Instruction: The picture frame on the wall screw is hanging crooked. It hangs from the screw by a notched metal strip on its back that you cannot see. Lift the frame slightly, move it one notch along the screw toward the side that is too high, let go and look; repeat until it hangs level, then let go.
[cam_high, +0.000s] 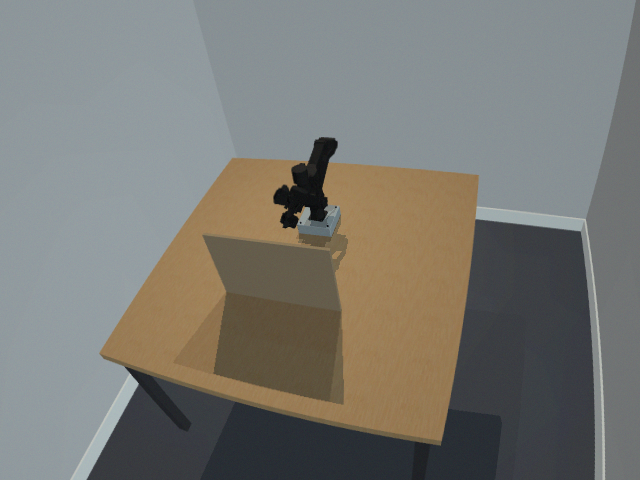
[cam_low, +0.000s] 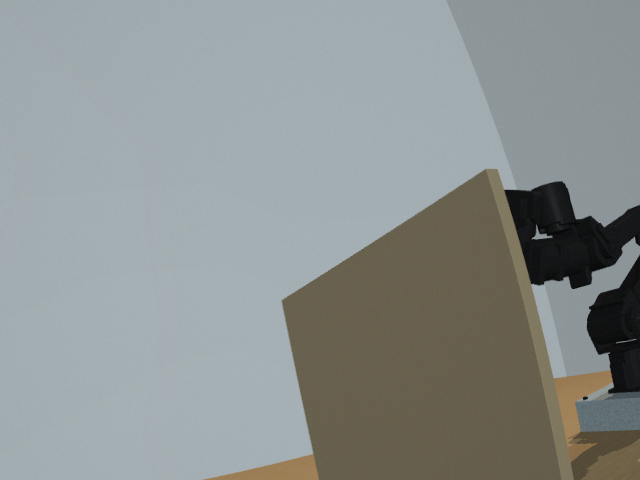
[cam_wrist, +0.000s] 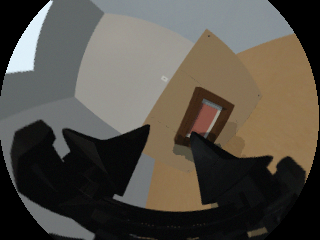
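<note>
Now: gripper tip 120 mm short of the picture frame, 20 mm to the left of it and 110 mm above it. From my gripper tip the other things lie so: wall panel (130 mm ahead, 10 mm to the right, 110 mm below).
</note>
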